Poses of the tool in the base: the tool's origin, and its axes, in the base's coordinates. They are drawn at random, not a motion.
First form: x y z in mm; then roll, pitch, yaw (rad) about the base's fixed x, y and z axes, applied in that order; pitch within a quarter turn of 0, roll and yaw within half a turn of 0.
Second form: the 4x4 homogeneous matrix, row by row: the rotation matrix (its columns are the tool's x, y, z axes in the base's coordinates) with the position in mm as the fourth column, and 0 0 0 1 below. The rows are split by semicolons. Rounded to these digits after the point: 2 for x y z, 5 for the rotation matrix.
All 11 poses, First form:
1: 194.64, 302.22, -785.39, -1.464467, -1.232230, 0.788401
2: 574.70, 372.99, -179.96, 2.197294, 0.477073, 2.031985
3: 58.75, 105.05, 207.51, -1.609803, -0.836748, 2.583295
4: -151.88, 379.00, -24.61, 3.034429, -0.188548, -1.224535
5: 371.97, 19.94, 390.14, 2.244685, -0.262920, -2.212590
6: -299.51, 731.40, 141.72, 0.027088, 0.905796, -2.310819
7: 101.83, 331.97, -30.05, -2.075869, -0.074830, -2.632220
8: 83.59, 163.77, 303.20, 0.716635, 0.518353, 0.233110
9: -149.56, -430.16, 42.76, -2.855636, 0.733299, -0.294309
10: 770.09, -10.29, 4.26, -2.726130, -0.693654, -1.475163
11: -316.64, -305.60, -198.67, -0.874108, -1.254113, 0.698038
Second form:
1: 0.23415, 0.58593, -0.77579, 194.64; 0.23556, 0.74001, 0.63000, 302.22; 0.94323, -0.33026, 0.03525, -785.39; 0, 0, 0, 1
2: -0.39532, 0.35952, 0.84526, 574.70; 0.79553, 0.59403, 0.11940, 372.99; -0.45918, 0.71963, -0.52085, -179.96; 0, 0, 0, 1
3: -0.56816, -0.60859, -0.55390, 58.75; 0.35486, 0.42609, -0.83217, 105.05; 0.74247, -0.66937, -0.02612, 207.51; 0, 0, 0, 1
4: 0.33337, -0.94206, -0.03736, -151.88; -0.92398, -0.31858, -0.21160, 379.00; 0.18743, 0.10506, -0.97664, -24.61; 0, 0, 0, 1
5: -0.57806, -0.37829, -0.72301, 371.97; -0.77350, 0.53624, 0.33786, 19.94; 0.25990, 0.75455, -0.60258, 390.14; 0, 0, 0, 1
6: -0.41609, 0.72381, -0.55043, -299.51; -0.45567, -0.68980, -0.56262, 731.40; -0.78692, 0.01671, 0.61683, 141.72; 0, 0, 0, 1
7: -0.87061, -0.29307, 0.39516, 101.83; -0.48627, 0.39054, -0.78168, 331.97; 0.07476, -0.87269, -0.48252, -30.05; 0, 0, 0, 1
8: 0.84514, 0.14245, 0.51521, 83.59; 0.20066, 0.80880, -0.55279, 163.77; -0.49545, 0.57056, 0.65497, 303.20; 0, 0, 0, 1
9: 0.71102, -0.45898, -0.53271, -149.56; -0.21552, -0.86337, 0.45622, -430.16; -0.66932, -0.20957, -0.71280, 42.76; 0, 0, 0, 1
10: 0.07342, -0.88611, 0.45763, 770.09; -0.76540, -0.34424, -0.54375, -10.29; 0.63935, -0.31034, -0.70350, 4.26; 0, 0, 0, 1
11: 0.23858, 0.14594, -0.96009, -316.64; 0.20015, 0.96003, 0.19567, -305.60; 0.95027, -0.23885, 0.19983, -198.67; 0, 0, 0, 1
